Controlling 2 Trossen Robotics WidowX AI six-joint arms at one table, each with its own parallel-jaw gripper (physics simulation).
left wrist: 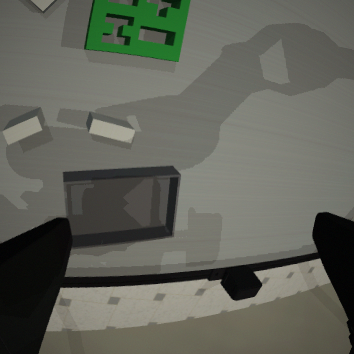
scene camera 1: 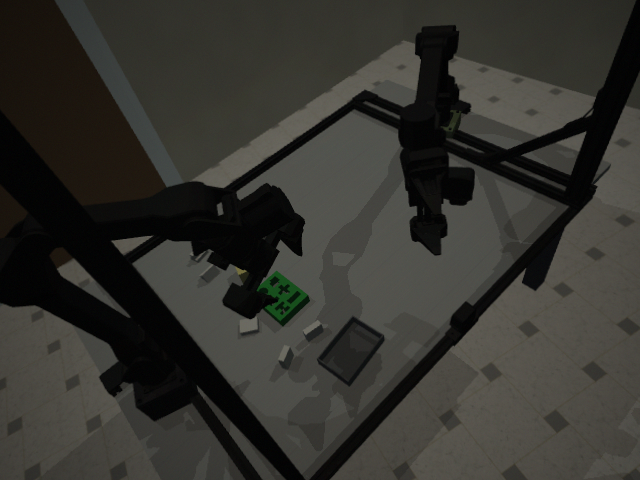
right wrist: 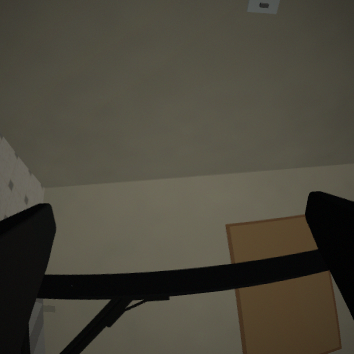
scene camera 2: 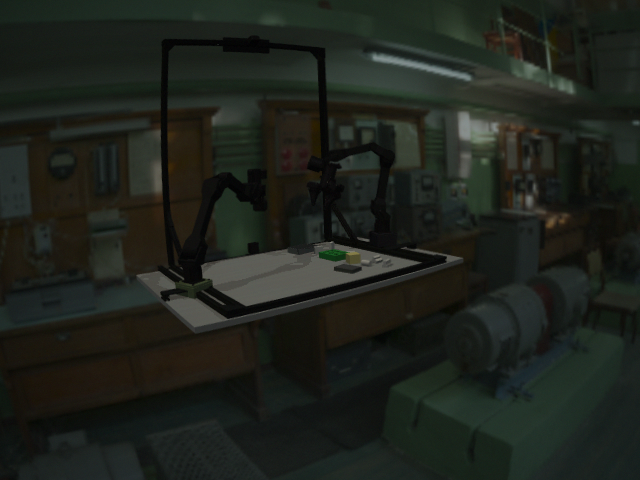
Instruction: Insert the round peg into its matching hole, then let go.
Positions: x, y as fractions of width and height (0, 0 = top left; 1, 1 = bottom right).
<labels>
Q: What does the green hole board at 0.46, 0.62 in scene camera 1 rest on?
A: The table.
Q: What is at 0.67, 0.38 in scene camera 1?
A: My right gripper.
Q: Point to a green hole board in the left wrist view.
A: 0.49, 0.07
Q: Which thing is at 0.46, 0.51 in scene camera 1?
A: My left gripper.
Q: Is my left gripper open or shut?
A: Open.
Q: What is my left gripper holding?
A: Nothing.
</labels>
